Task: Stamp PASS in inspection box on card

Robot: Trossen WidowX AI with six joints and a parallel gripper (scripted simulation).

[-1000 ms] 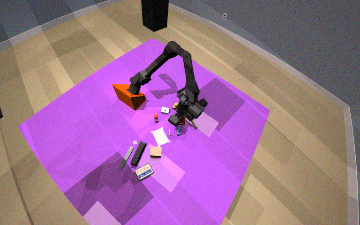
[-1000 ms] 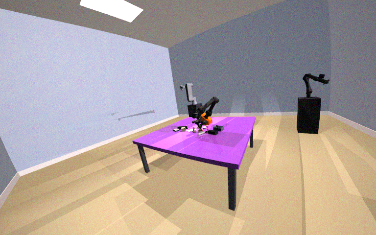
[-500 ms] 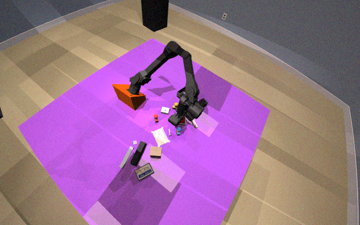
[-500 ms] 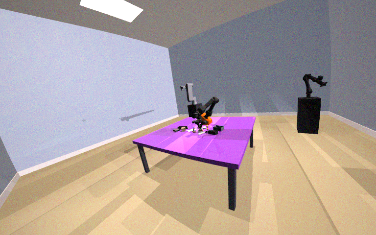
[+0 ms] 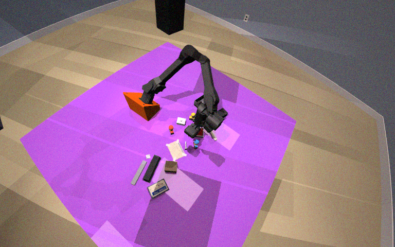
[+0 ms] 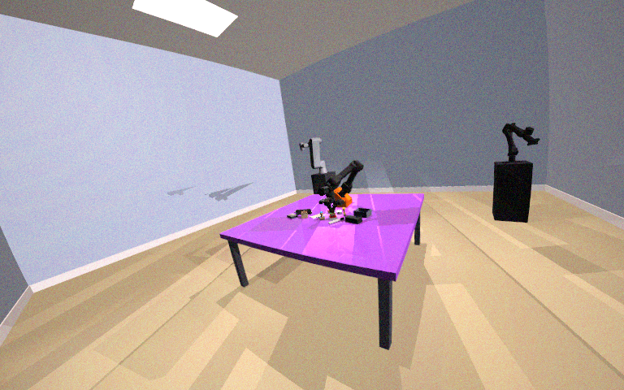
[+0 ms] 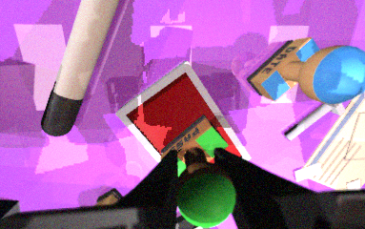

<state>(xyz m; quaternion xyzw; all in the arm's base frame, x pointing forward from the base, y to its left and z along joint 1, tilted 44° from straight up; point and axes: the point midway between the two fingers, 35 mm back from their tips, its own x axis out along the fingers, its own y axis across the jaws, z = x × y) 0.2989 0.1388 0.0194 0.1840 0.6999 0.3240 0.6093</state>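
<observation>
The red ink pad is 4 cm below my gripper tip. Round my gripper tip: white pen (8 cm to the left, 4 cm ahead, 3 cm below); then blue-knobbed stamp (6 cm to the right, 5 cm ahead, 2 cm below); then green-knobbed PASS stamp (right at my gripper tip).
</observation>
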